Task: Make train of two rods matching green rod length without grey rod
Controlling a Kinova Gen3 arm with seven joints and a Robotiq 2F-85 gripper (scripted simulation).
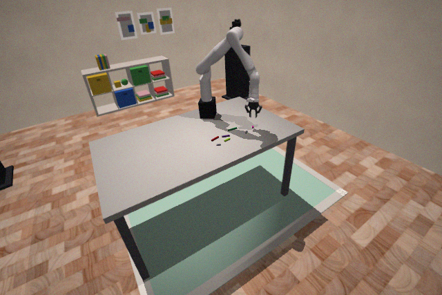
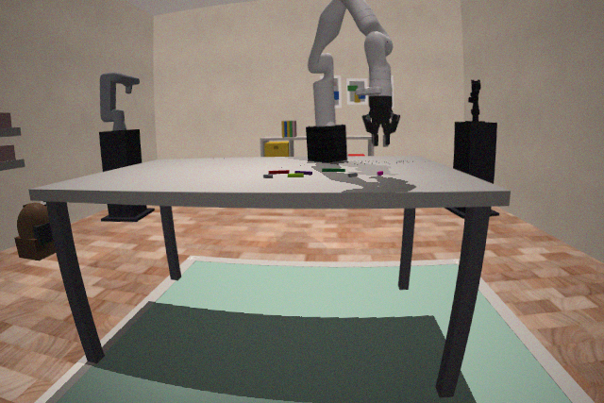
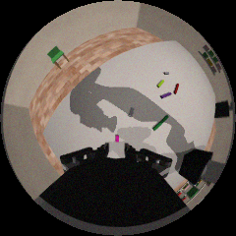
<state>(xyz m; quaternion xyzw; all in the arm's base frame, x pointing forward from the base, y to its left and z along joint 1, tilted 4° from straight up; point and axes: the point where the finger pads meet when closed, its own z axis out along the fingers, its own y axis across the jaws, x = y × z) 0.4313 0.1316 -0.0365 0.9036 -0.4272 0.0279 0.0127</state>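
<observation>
Now: the purple rod 5 cm behind my hand, 25 cm to the right of it and 10 cm below it. Also, from my hand: green rod: 9 cm behind, 14 cm to the right, 10 cm below; magenta rod: 10 cm below; lime rod: 27 cm to the right, 10 cm below.
</observation>
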